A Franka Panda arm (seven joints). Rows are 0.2 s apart.
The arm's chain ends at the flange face. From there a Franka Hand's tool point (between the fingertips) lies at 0.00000 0.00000 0.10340 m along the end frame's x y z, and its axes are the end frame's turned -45 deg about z.
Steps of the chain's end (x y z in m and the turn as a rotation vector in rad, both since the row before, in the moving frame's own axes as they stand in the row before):
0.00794 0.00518 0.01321 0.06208 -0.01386 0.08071
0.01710 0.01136 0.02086 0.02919 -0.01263 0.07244
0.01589 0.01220 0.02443 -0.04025 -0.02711 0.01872
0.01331 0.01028 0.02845 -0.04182 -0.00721 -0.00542
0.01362 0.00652 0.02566 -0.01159 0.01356 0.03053
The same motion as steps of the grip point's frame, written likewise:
0.00569 0.00388 0.01300 0.05370 0.03410 0.08071
0.00538 0.01711 0.02081 0.02957 0.01171 0.07244
-0.00232 0.02078 0.02431 -0.00929 -0.04763 0.01872
-0.00143 0.01922 0.02836 -0.02447 -0.03467 -0.00542
0.00514 0.01608 0.02564 -0.01778 0.00139 0.03053

